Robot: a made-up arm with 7 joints.
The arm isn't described. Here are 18 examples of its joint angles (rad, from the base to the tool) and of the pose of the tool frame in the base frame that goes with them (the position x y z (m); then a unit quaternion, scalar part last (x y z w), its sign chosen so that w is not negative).
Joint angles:
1: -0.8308 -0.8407 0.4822 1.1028 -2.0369 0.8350 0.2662
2: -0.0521 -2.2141 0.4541 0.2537 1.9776 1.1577 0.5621
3: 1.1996 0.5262 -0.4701 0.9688 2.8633 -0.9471 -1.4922
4: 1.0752 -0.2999 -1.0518 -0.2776 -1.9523 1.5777 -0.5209
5: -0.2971 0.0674 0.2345 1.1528 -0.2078 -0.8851 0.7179
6: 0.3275 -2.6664 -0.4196 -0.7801 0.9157 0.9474 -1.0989
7: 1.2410 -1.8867 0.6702 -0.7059 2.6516 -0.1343 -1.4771
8: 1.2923 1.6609 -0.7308 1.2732 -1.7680 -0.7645 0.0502
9: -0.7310 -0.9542 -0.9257 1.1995 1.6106 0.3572 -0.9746
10: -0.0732 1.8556 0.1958 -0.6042 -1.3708 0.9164 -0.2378
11: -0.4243 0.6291 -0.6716 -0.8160 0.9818 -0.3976 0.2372
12: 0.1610 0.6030 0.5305 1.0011 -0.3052 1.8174 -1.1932
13: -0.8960 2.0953 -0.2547 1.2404 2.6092 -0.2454 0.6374
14: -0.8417 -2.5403 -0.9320 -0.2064 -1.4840 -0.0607 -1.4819
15: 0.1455 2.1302 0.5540 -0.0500 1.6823 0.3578 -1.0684
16: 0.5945 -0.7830 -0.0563 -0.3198 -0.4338 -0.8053 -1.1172
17: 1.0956 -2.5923 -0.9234 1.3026 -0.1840 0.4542 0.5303
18: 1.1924 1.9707 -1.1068 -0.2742 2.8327 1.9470 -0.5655
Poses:
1: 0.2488 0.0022 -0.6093 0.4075 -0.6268 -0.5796 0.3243
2: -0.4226 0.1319 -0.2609 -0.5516 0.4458 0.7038 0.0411
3: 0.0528 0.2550 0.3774 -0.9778 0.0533 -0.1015 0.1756
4: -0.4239 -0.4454 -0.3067 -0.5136 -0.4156 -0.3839 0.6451
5: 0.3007 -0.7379 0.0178 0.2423 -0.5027 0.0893 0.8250
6: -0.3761 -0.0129 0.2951 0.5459 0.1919 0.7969 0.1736
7: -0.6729 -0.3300 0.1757 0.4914 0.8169 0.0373 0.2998
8: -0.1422 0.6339 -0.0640 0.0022 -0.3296 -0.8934 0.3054
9: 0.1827 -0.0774 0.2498 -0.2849 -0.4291 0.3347 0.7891
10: 0.3863 -0.5617 0.1311 -0.1353 0.6769 0.7038 0.1676
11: -0.0828 -0.1981 -0.3319 0.2070 0.3661 -0.1132 0.9002
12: 0.0399 -0.3950 0.1776 0.6461 -0.2091 0.6572 0.3269
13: -0.4102 -0.0205 0.4680 0.2579 -0.0240 -0.9619 0.0878
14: -0.7677 -0.3859 0.4963 0.4853 0.3466 -0.1174 0.7941
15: -0.4669 -0.3376 0.3687 -0.5382 -0.1633 -0.6288 0.5369
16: -0.4585 -0.3955 -0.4539 -0.2353 -0.4097 -0.1516 0.8682
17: -0.4431 0.0019 -0.1988 0.1626 0.2304 -0.4097 0.8675
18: 0.5238 -0.0070 0.3912 0.2970 -0.7940 0.1966 0.4925
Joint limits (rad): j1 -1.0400..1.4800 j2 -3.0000..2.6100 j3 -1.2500..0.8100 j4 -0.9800..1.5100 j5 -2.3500..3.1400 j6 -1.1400..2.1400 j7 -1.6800..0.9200
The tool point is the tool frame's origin. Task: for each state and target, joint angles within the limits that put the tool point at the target. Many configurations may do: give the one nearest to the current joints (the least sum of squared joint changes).
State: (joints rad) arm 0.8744 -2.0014 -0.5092 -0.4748 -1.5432 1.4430 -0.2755
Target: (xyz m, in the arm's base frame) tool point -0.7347 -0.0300 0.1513
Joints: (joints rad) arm 0.8522 -1.6156 -0.5307 -0.2141 -1.1263 1.2650 -0.2923
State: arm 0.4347 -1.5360 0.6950 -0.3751 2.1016 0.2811 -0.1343
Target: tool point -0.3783 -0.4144 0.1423
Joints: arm 0.6716 -1.5548 0.7857 -0.3566 1.6081 0.1218 -0.0573
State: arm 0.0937 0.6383 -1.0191 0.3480 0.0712 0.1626 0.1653
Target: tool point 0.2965 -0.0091 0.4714
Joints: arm 0.5403 0.9363 -1.2500 0.9588 0.1048 0.0774 0.1429
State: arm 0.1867 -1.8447 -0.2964 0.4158 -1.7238 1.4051 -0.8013
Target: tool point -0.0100 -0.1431 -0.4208
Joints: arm 0.3762 -1.1136 -0.3165 1.1903 -1.4426 1.5001 -0.8498
